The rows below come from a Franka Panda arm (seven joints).
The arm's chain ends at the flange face. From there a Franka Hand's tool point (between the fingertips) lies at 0.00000 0.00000 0.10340 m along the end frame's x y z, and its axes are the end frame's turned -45 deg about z.
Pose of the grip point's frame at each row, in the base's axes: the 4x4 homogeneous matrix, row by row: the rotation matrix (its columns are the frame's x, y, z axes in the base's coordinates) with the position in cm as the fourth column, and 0 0 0 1 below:
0.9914 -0.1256 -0.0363 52.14; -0.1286 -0.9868 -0.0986 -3.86; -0.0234 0.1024 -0.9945 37.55; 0 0 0 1
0.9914 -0.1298 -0.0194 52.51; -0.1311 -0.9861 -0.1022 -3.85; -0.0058 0.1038 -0.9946 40.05; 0 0 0 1
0.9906 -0.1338 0.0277 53.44; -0.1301 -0.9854 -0.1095 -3.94; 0.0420 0.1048 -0.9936 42.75; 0 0 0 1
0.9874 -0.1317 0.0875 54.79; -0.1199 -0.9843 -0.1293 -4.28; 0.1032 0.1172 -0.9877 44.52; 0 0 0 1
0.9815 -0.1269 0.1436 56.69; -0.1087 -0.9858 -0.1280 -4.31; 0.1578 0.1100 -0.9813 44.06; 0 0 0 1
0.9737 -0.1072 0.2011 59.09; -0.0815 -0.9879 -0.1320 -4.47; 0.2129 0.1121 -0.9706 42.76; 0 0 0 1
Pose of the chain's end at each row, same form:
0.6122 -0.7898 -0.0363 52.52; -0.7887 -0.6068 -0.0986 -2.84; 0.0559 0.0890 -0.9945 47.83; 0 0 0 1
0.6092 -0.7928 -0.0194 52.71; -0.7900 -0.6046 -0.1022 -2.79; 0.0693 0.0775 -0.9946 50.33; 0 0 0 1
0.6058 -0.7951 0.0277 53.15; -0.7888 -0.6048 -0.1095 -2.81; 0.1038 0.0444 -0.9936 53.02; 0 0 0 1
0.6051 -0.7913 0.0875 53.89; -0.7808 -0.6112 -0.1293 -2.94; 0.1558 0.0099 -0.9877 54.73; 0 0 0 1
0.6043 -0.7838 0.1436 55.21; -0.7739 -0.6202 -0.1280 -2.99; 0.1894 -0.0338 -0.9813 54.21; 0 0 0 1
0.6127 -0.7643 0.2011 57.01; -0.7562 -0.6409 -0.1320 -3.11; 0.2298 -0.0713 -0.9706 52.80; 0 0 0 1

